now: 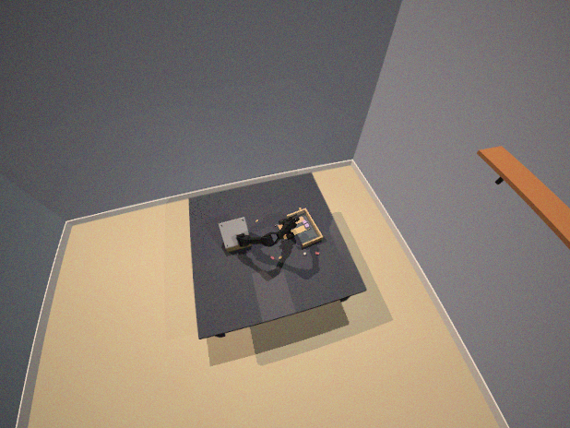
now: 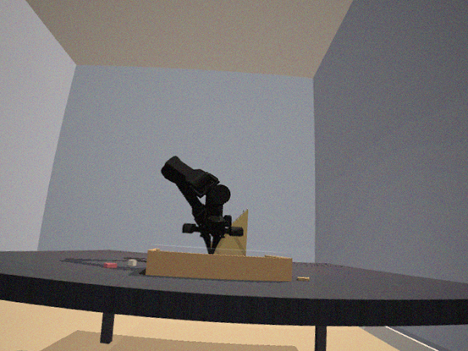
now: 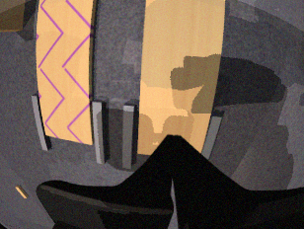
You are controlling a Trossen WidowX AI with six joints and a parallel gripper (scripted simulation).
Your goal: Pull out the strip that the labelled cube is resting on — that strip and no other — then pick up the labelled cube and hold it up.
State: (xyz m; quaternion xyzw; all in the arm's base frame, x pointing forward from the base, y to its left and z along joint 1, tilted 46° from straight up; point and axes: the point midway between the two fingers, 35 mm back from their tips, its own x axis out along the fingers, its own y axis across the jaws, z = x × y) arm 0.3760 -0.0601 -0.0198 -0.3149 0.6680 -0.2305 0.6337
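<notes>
My gripper tip is now 90 mm short of the plain strip, 30 mm above it and 10 mm to the right of it. Round my gripper tip: small tan strip: 230 mm to the left, 210 mm ahead, 30 mm below.
</notes>
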